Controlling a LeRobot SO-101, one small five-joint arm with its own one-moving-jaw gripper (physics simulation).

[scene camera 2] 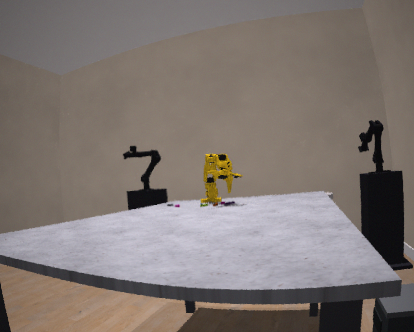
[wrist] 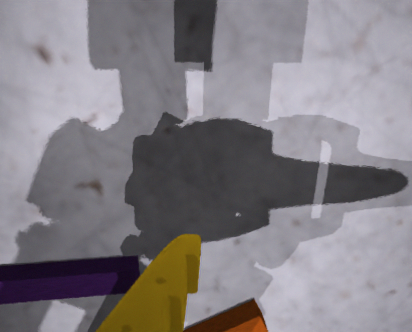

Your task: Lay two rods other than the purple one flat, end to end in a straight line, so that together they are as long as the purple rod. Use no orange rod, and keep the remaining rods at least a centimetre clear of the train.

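Places are measured from the arm's base along level axes (x back, y up, z left), in centimetres.
Pixels of known places: hand, tool point: (scene camera 2: 229,192) (wrist: 199,256); arm's base, link origin: (scene camera 2: 209,202).
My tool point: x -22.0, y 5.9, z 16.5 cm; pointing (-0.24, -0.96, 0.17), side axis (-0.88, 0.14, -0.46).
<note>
Ahead of a thing's pixels: the offset from my tool point to its top centre. "*": to the spot under its first point. Level surfaces: height alone.
The purple rod @[dx +6.6, dy -4.9, dz -1.7 cm] (wrist: 60,282) lies flat at the lower left of the wrist view, its left part cut off. An orange rod @[* dx +1.3, dy -5.2, dz -6.8 cm] (wrist: 235,320) shows in part at the bottom edge. In the scene view the rods are tiny: a dark purple one (scene camera 2: 229,203), a magenta piece @[dx +2.7, dy -4.9, dz -26.3 cm] (scene camera 2: 177,205) and a green piece @[dx +1.8, dy -4.9, dz -12.3 cm] (scene camera 2: 203,205) lie near the arm's base. Lengths and exact contacts cannot be told. My gripper (scene camera 2: 235,183) is fully open and empty, raised above the table. In the wrist view its notched fixed jaw (wrist: 167,287) shows between the purple and orange rods; the moving jaw is out of the picture.
The yellow arm (scene camera 2: 211,190) stands near the far edge of the pale table @[dy -5.9 cm] (scene camera 2: 200,245). A small dark piece @[dx +8.9, dy -4.9, dz -33.1 cm] (scene camera 2: 170,205) lies left of the magenta one. Black arms (scene camera 2: 151,162) (scene camera 2: 378,147) stand on pedestals beyond the table. The arm's shadow covers much of the wrist view.
</note>
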